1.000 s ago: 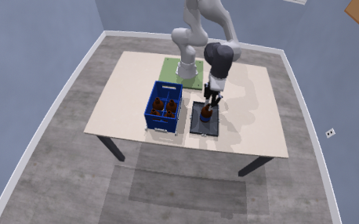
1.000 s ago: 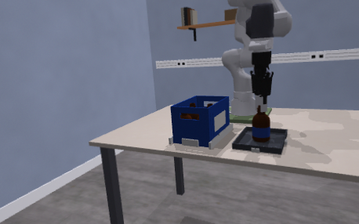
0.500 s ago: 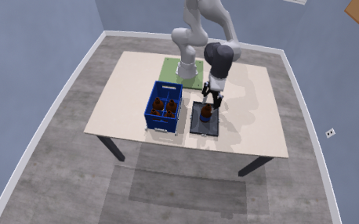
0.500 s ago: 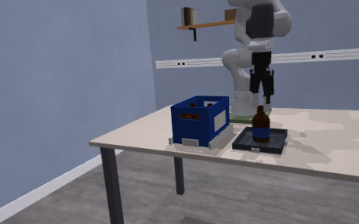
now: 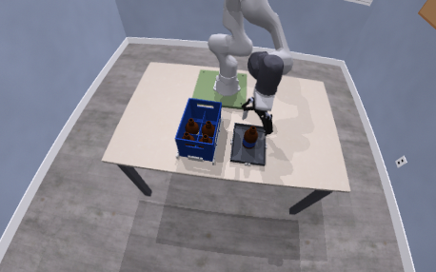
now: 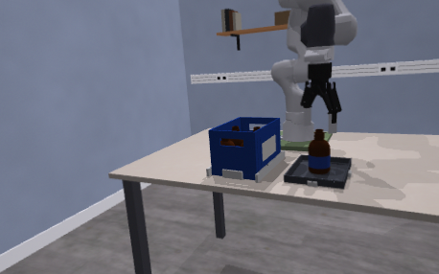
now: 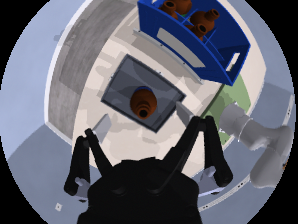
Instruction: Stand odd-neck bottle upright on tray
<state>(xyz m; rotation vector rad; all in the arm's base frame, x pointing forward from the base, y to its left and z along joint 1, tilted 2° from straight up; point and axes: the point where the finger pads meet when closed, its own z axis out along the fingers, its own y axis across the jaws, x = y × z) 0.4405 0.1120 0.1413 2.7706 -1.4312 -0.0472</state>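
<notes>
Right now my hand is 90 mm above the bottle. Round my hand: blue crate: 270 mm to the right, 90 mm below, 40 mm behind; then dark tray: 160 mm below.
</notes>
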